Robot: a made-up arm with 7 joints. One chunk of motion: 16 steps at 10 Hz.
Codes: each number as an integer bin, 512 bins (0 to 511) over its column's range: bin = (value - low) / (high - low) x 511, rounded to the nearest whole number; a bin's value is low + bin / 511 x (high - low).
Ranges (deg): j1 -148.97..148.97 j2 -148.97..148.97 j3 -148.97..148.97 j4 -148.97..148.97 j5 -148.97..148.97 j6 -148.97..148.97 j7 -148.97..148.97
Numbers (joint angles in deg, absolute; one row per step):
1: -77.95 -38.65 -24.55 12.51 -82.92 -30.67 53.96
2: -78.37 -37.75 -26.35 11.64 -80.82 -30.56 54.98
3: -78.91 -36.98 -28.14 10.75 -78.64 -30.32 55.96
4: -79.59 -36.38 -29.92 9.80 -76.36 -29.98 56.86
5: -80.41 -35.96 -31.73 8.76 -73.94 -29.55 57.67
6: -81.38 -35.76 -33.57 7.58 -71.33 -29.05 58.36
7: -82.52 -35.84 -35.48 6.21 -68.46 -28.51 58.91
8: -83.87 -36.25 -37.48 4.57 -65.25 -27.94 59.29
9: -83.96 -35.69 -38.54 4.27 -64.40 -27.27 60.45
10: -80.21 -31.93 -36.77 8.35 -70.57 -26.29 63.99
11: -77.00 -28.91 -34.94 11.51 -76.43 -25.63 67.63
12: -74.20 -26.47 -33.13 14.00 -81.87 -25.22 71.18
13: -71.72 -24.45 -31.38 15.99 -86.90 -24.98 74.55
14: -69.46 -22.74 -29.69 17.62 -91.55 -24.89 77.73
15: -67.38 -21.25 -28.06 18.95 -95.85 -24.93 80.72
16: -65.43 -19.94 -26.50 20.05 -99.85 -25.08 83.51
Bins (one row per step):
1: 122 189 213 277 113 203 348
2: 121 191 210 275 117 203 350
3: 120 192 207 274 121 203 351
4: 119 193 204 272 125 204 353
5: 118 194 201 271 129 205 354
6: 116 194 198 269 133 206 356
7: 114 194 195 266 138 207 357
8: 112 193 191 263 144 208 357
9: 111 194 189 263 145 209 359
10: 118 201 192 270 134 210 365
11: 123 206 196 275 124 212 371
12: 128 210 199 280 115 212 378
13: 132 214 202 283 106 213 383
14: 136 216 205 286 98 213 389
15: 140 219 207 288 91 213 394
16: 143 221 210 290 84 212 399

